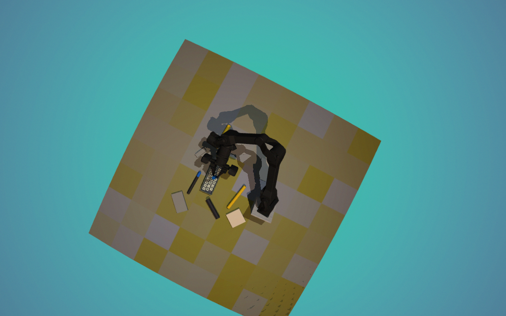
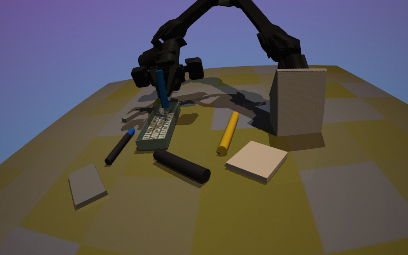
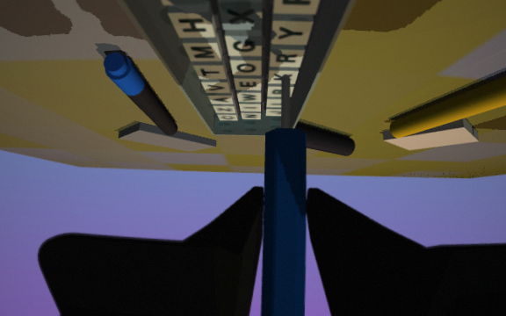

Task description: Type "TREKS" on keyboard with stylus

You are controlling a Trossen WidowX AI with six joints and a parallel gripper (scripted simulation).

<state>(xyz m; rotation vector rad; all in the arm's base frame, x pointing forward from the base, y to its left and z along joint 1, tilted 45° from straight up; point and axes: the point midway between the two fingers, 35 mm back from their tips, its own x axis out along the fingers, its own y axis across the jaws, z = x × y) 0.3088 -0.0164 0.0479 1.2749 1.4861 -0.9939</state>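
Right now my gripper tip is 1 cm above the blue stylus. From my gripper tip the other things lie so: grey stylus tip: 5 cm below; small grey block: 14 cm ahead, 7 cm to the right, 7 cm below; yellow cylinder: 15 cm behind, 4 cm to the left, 7 cm below.
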